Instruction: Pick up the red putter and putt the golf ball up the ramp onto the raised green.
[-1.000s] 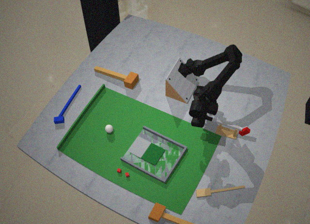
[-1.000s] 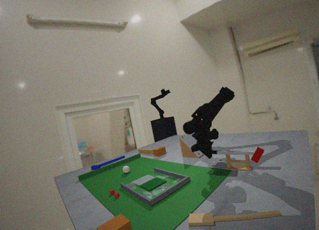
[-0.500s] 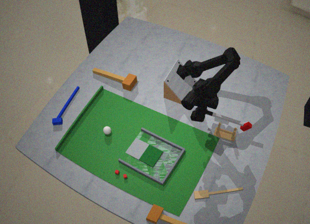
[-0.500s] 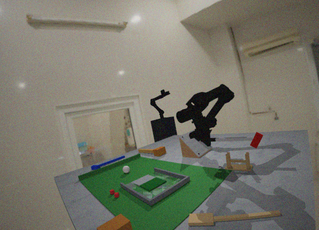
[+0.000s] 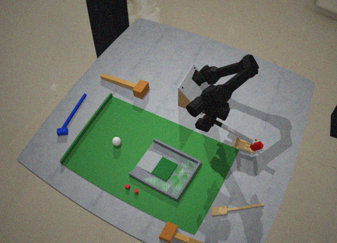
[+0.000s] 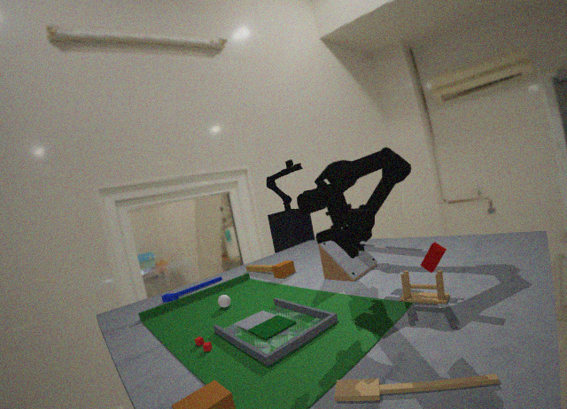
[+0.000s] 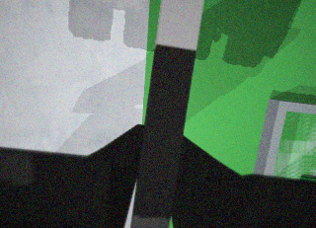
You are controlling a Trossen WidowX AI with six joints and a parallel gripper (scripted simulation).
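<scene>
Now: the red putter 20 mm ahead of my gripper tip, 110 mm to the left of it and 20 mm above it. Also, from my gripper tip: white golf ball 180 mm ahead, 410 mm to the right, 100 mm below; blue putter 120 mm ahead, 720 mm to the right, 110 mm below; wooden stand 20 mm behind, 170 mm to the left, 90 mm below.
</scene>
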